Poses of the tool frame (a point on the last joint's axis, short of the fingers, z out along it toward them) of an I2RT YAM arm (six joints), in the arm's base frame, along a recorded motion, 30 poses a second.
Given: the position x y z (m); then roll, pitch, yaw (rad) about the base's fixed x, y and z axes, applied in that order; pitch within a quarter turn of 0, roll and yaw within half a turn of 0.
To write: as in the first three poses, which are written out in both.
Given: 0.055, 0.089, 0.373, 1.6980, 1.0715, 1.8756
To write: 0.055, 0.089, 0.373, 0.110, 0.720, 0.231, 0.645
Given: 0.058, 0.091, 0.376, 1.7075, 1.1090, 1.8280
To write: 0.058, 0.091, 0.376, 0.117, 0.719, 0.200, 0.655
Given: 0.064, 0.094, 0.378, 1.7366, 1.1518, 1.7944
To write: 0.064, 0.094, 0.378, 0.124, 0.720, 0.164, 0.663
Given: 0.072, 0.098, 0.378, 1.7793, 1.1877, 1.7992
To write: 0.072, 0.098, 0.378, 0.125, 0.723, 0.138, 0.665
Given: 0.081, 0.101, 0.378, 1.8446, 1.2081, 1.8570
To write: 0.081, 0.101, 0.378, 0.118, 0.731, 0.127, 0.660
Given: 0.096, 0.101, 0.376, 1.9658, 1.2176, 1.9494
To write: 0.096, 0.101, 0.376, 0.121, 0.743, 0.109, 0.649
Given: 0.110, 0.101, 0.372, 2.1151, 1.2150, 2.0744
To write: 0.110, 0.101, 0.372, 0.123, 0.758, 0.094, 0.633
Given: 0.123, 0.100, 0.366, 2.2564, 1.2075, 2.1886
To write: 0.123, 0.100, 0.366, 0.125, 0.773, 0.078, 0.618
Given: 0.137, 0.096, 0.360, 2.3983, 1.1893, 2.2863
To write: 0.137, 0.096, 0.360, 0.135, 0.787, 0.057, 0.600
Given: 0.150, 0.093, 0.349, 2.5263, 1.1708, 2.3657
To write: 0.150, 0.093, 0.349, 0.146, 0.799, 0.034, 0.583
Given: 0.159, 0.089, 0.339, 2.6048, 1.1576, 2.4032
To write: 0.159, 0.089, 0.339, 0.156, 0.805, 0.017, 0.572
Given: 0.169, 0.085, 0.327, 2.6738, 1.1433, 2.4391
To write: 0.169, 0.085, 0.327, 0.164, 0.811, 0.002, 0.561
